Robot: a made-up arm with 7 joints. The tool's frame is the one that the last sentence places. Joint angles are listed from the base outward.
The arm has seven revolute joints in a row. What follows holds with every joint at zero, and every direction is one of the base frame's. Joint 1 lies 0.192 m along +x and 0.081 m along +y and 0.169 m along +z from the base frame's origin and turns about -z. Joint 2 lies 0.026 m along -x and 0.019 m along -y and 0.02 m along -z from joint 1 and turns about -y. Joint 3 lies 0.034 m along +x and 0.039 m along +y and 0.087 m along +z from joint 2 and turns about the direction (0.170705, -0.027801, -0.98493). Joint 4 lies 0.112 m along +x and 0.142 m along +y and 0.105 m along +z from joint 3 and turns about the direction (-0.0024, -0.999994, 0.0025). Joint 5 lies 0.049 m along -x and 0.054 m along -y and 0.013 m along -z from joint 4 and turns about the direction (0.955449, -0.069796, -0.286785). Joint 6 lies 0.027 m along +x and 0.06 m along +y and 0.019 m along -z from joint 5 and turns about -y. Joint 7 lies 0.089 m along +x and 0.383 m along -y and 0.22 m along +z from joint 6 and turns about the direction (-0.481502, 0.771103, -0.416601). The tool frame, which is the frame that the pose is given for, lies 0.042 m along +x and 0.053 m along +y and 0.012 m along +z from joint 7; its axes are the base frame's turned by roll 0.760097, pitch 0.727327 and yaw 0.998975 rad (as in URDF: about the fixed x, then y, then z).
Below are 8 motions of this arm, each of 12 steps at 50 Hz.
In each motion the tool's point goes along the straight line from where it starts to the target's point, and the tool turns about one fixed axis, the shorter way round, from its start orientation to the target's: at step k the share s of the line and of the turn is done. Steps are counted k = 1, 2, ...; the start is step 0. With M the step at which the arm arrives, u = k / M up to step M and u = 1 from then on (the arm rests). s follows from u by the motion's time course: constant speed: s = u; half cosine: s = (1 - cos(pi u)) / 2; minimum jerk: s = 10 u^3 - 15 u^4 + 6 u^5.
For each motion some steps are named. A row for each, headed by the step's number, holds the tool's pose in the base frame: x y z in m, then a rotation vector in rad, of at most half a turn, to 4 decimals.
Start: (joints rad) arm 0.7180 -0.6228 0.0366 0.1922 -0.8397 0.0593 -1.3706
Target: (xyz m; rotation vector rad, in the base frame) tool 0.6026 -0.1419 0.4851 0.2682 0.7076 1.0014
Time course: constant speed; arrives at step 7
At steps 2, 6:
2: 0.5897 -0.1282 0.5060 0.2153 0.6564 1.0380
6: 0.6000 -0.1392 0.4893 0.2576 0.6974 1.0088

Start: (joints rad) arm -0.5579 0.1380 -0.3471 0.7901 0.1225 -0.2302 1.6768
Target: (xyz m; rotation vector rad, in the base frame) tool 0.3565 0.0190 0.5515 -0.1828 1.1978 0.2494
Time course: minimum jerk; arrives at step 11
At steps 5, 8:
5: 0.4009 0.0348 0.5210 -0.2245 1.3617 0.2315
8: 0.3663 0.0225 0.5448 -0.1920 1.2340 0.2456

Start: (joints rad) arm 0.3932 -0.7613 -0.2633 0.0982 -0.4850 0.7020 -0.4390
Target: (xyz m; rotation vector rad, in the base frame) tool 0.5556 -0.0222 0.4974 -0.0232 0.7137 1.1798
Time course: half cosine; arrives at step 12
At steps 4, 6, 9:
4: 0.5444 -0.0528 0.4840 0.0624 0.6899 1.1209
6: 0.5481 -0.0426 0.4884 0.0340 0.6979 1.1406
9: 0.5534 -0.0282 0.4948 -0.0064 0.7091 1.1684

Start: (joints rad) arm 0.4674 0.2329 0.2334 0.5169 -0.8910 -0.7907 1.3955
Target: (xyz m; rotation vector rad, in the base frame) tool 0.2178 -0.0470 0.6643 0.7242 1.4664 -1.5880
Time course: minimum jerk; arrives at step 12
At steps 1, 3, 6, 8, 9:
1: 0.2341 -0.0599 0.6684 0.8404 1.6954 -1.9031
3: 0.2325 -0.0586 0.6680 0.8290 1.6730 -1.8717
6: 0.2260 -0.0535 0.6664 0.7829 1.5822 -1.7457
8: 0.2212 -0.0497 0.6652 0.7489 1.5152 -1.6540
9: 0.2195 -0.0483 0.6647 0.7364 1.4905 -1.6205

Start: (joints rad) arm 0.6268 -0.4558 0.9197 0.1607 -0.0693 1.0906 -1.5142
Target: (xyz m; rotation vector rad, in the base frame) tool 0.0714 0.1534 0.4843 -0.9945 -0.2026 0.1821
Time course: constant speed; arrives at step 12
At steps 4, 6, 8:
4: 0.0865 0.1373 0.5013 -0.9802 -0.1592 0.2857
6: 0.0827 0.1413 0.4971 -0.9840 -0.1701 0.2598
8: 0.0789 0.1454 0.4928 -0.9876 -0.1810 0.2339

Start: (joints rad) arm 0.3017 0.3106 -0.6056 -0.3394 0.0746 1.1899 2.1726
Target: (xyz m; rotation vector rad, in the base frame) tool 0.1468 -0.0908 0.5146 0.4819 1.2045 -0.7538
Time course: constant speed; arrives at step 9
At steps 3, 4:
3: 0.1691 -0.0938 0.5182 0.4342 1.2714 -0.7348
4: 0.1654 -0.0933 0.5176 0.4422 1.2603 -0.7380

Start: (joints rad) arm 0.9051 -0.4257 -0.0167 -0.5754 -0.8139 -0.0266 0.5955
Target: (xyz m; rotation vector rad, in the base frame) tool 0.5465 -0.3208 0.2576 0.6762 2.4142 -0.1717
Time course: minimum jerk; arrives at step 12
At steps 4, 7, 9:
4: 0.5653 -0.2898 0.2645 0.5499 2.4950 -0.2545
7: 0.5547 -0.3072 0.2606 0.6215 2.4505 -0.2078
9: 0.5490 -0.3167 0.2585 0.6600 2.4252 -0.1825

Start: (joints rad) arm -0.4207 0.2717 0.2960 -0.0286 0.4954 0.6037 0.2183
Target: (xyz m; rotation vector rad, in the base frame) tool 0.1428 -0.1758 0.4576 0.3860 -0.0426 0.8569
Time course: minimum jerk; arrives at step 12
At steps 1, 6, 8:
1: 0.1927 -0.1910 0.3910 0.6763 0.1647 0.7421
6: 0.1679 -0.1834 0.4241 0.5329 0.0614 0.8016
8: 0.1533 -0.1790 0.4435 0.4479 0.0010 0.8343

